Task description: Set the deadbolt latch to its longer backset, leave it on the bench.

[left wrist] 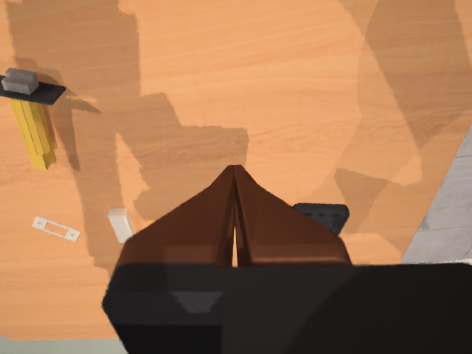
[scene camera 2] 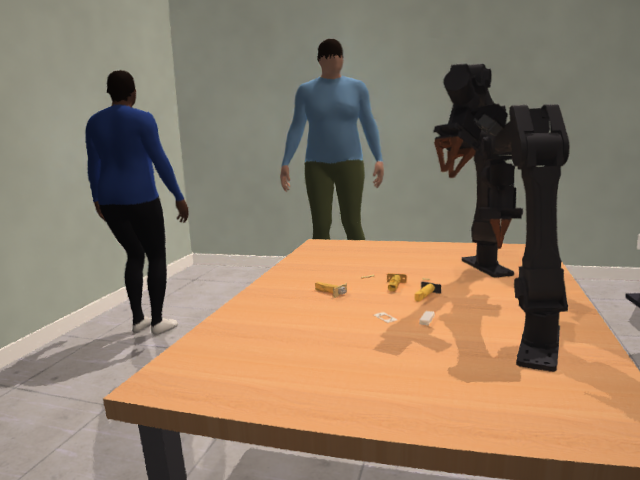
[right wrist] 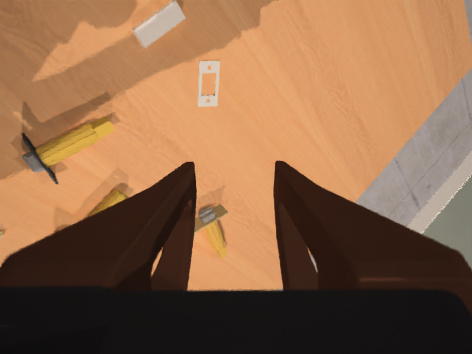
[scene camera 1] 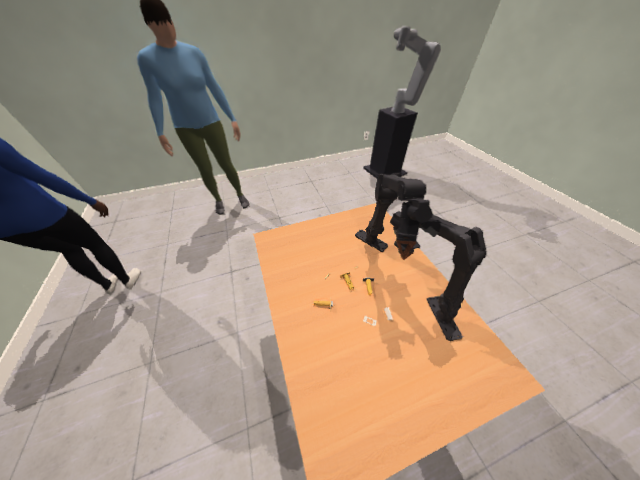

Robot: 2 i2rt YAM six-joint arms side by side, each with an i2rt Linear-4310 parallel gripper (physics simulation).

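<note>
Three yellow-bodied latches lie on the bench; I cannot tell which is the deadbolt latch. One latch with a black faceplate [scene camera 1: 369, 287] [scene camera 2: 424, 292] [left wrist: 33, 132] [right wrist: 70, 145] lies nearest the arms. A latch with a brass plate [scene camera 1: 347, 281] [scene camera 2: 394, 282] [right wrist: 108, 201] lies beside it, partly behind a finger in the right wrist view. A third latch with a silvery bolt face [scene camera 1: 322, 304] [scene camera 2: 326, 287] [right wrist: 215, 236] lies apart from them. My left gripper [scene camera 2: 500, 244] [left wrist: 234, 176] is shut and empty above the bench. My right gripper [scene camera 2: 448, 172] [right wrist: 234, 176] is open and empty, high above the bench.
A white block [scene camera 1: 388, 313] [scene camera 2: 427, 317] [left wrist: 121, 226] [right wrist: 159, 23] and a white frame-shaped plate [right wrist: 200, 84] lie near the latches. A small brass-coloured piece [scene camera 1: 327, 276] [scene camera 2: 367, 276] lies beyond them. Two people stand beyond the bench [scene camera 1: 330, 413] [scene camera 2: 258, 387].
</note>
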